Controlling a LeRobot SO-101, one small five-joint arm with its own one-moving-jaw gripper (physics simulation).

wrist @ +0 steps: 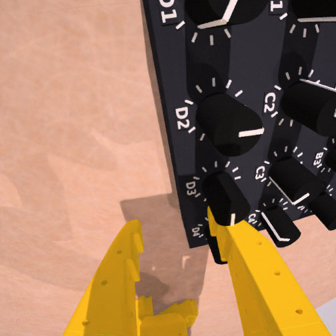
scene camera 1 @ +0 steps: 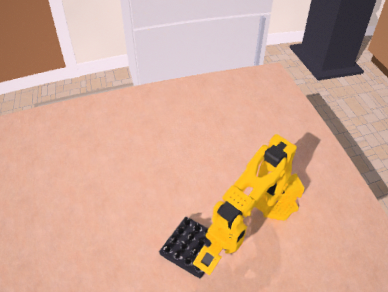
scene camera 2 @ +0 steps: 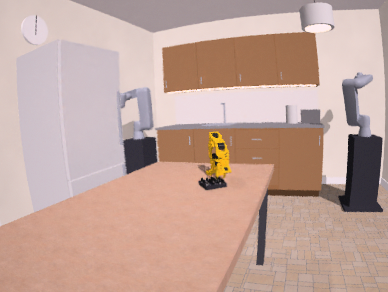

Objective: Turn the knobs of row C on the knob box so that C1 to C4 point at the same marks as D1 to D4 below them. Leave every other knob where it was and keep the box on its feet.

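Where they show: hand, its tool point: [scene camera 1: 226, 250] [scene camera 2: 223, 177]; arm's base, origin of its link: [scene camera 1: 268, 203] [scene camera 2: 214, 174].
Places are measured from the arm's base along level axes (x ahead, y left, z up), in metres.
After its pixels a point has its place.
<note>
The black knob box [scene camera 1: 163, 253] @(x 0.280, y 0.064, z 0.022 m) [scene camera 2: 213, 186] @(x 0.265, y 0.083, z 0.015 m) [wrist: 255, 50] sits flat on the table. In the wrist view, knob D1 [wrist: 210, 10] is cut off at the top, with D2 [wrist: 227, 122] and D3 [wrist: 225, 195] below it; D4 [wrist: 217, 250] is partly hidden by the right jaw. Knobs C2 [wrist: 307, 107], C3 [wrist: 295, 179] and C4 [wrist: 280, 226] stand to their right. C1 [wrist: 317, 7] is mostly cut off. D2's white line points right, D3's down. My gripper [wrist: 174, 217] [scene camera 1: 206, 260] is open and empty; its right jaw tip overlaps D3's lower end in view. Contact cannot be told.
The table [scene camera 1: 100, 175] @(x 0.390, y -0.201, z 0.000 m) [scene camera 2: 125, 215] @(x 0.663, y -0.138, z 0.000 m) carries the box and the yellow arm [scene camera 1: 250, 185] @(x 0.105, y 0.059, z 0.208 m) [scene camera 2: 218, 155] @(x 0.179, y 0.086, z 0.149 m). Part of knob B3 [wrist: 330, 159] shows at the wrist view's right edge. A fridge [scene camera 2: 87, 115] and two grey arms on dark pedestals stand beyond the table.
</note>
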